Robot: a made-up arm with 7 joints. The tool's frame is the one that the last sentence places.
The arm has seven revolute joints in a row. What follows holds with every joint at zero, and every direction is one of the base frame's. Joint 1 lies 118.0 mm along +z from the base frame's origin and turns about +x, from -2.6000 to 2.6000 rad. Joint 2 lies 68.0 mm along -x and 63.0 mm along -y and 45.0 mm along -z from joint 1 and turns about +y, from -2.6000 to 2.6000 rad. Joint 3 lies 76.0 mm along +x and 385.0 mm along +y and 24.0 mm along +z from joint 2 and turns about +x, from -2.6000 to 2.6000 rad. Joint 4 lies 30.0 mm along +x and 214.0 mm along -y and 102.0 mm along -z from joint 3 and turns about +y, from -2.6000 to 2.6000 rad. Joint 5 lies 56.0 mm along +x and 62.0 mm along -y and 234.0 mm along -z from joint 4 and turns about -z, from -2.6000 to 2.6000 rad. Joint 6 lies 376.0 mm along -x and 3.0 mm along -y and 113.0 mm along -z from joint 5 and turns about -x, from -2.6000 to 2.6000 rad. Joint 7 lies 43.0 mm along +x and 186.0 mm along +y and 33.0 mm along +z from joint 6 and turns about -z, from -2.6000 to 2.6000 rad. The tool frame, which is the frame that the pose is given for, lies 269.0 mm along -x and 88.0 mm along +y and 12.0 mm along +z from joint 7; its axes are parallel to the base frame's.
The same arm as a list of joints. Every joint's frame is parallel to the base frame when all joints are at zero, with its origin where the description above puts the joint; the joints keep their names.
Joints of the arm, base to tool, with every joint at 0 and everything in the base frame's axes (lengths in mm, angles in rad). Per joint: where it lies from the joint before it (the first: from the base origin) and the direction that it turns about. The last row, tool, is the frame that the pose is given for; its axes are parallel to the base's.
joint 1: origin 0 0 118 axis +x
joint 2: origin -68 -63 -45 axis +y
joint 3: origin 76 385 24 axis +x
joint 4: origin 30 -214 -102 axis +y
joint 5: origin 56 -62 -234 axis -z
joint 6: origin -376 -3 -113 axis -x
joint 7: origin 43 186 33 axis -z
tool: origin -269 88 12
Joint limits (rad, base to tool): -2.6..2.6 -2.6..2.6 -2.6..2.6 -2.6..2.6 -2.6..2.6 -2.6..2.6 -2.6..2.6

